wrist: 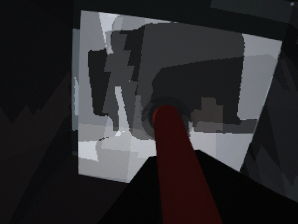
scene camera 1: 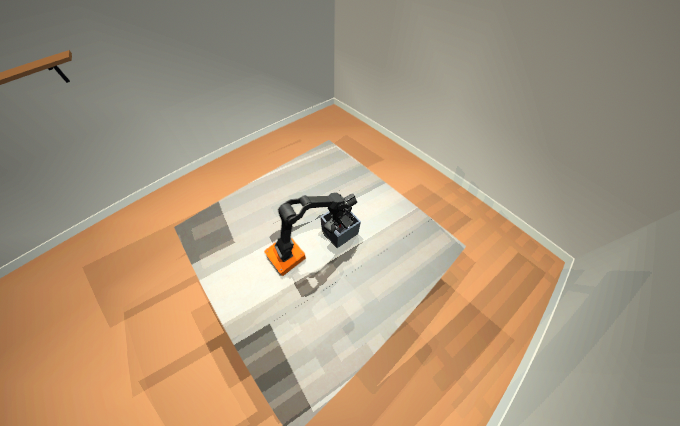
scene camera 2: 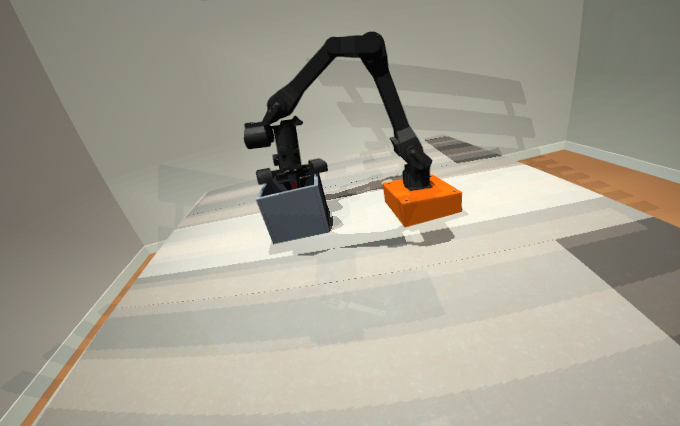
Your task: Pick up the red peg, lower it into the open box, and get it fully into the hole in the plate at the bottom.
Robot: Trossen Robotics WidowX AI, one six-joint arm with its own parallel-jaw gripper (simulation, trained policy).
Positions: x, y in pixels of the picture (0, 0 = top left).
Scene:
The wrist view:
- my gripper: 175, 162
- grey box: 47, 47
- plate: 218, 80

